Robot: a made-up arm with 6 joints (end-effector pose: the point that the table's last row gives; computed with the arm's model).
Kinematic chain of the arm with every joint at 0, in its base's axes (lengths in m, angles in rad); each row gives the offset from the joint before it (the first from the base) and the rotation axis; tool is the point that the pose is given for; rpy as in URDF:
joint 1: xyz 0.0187 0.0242 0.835 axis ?
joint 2: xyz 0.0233 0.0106 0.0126 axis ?
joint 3: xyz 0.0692 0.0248 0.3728 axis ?
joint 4: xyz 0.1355 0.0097 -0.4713 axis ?
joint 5: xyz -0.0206 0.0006 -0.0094 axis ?
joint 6: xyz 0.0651 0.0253 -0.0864 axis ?
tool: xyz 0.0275 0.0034 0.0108 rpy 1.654 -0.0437 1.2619
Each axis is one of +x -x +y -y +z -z.
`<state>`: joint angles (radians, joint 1 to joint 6).
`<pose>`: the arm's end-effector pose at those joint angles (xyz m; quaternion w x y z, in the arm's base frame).
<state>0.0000 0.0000 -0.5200 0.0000 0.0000 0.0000</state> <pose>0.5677 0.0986 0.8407 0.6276 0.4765 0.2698 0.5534</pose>
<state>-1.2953 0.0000 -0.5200 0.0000 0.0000 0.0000</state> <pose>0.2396 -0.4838 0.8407 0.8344 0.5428 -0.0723 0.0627</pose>
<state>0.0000 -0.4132 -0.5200 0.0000 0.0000 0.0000</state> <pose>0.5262 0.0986 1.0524 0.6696 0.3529 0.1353 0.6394</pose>
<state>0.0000 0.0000 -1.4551 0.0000 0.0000 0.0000</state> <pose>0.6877 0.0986 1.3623 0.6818 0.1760 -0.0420 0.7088</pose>
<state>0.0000 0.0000 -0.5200 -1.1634 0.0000 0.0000</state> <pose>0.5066 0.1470 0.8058 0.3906 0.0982 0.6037 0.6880</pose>
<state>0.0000 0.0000 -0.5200 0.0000 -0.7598 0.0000</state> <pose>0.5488 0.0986 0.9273 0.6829 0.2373 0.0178 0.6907</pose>
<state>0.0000 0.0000 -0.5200 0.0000 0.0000 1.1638</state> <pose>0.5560 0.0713 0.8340 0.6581 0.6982 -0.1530 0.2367</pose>
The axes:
joint 1: +z
joint 2: +y
joint 3: +y
joint 4: -z
joint 5: +y
joint 6: -z

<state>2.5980 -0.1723 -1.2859 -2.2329 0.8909 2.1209</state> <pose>-0.5097 0.3334 1.3247 0.2010 -0.1705 0.1438 -0.9539</pose>
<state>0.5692 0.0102 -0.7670 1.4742 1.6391 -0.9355</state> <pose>0.4464 0.4770 0.9374 0.2513 -0.7205 -0.2732 -0.5857</pose>
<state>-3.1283 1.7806 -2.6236 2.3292 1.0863 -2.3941</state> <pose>-0.9086 -0.0534 0.4927 0.9041 -0.1279 -0.1969 -0.3570</pose>
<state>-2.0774 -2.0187 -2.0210 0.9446 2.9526 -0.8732</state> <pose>0.5229 0.5909 0.9261 0.7378 0.3505 0.5749 0.0475</pose>
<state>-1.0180 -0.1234 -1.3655 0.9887 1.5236 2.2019</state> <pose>0.4327 -0.4102 1.2674 0.0214 -0.6521 0.5667 0.5032</pose>
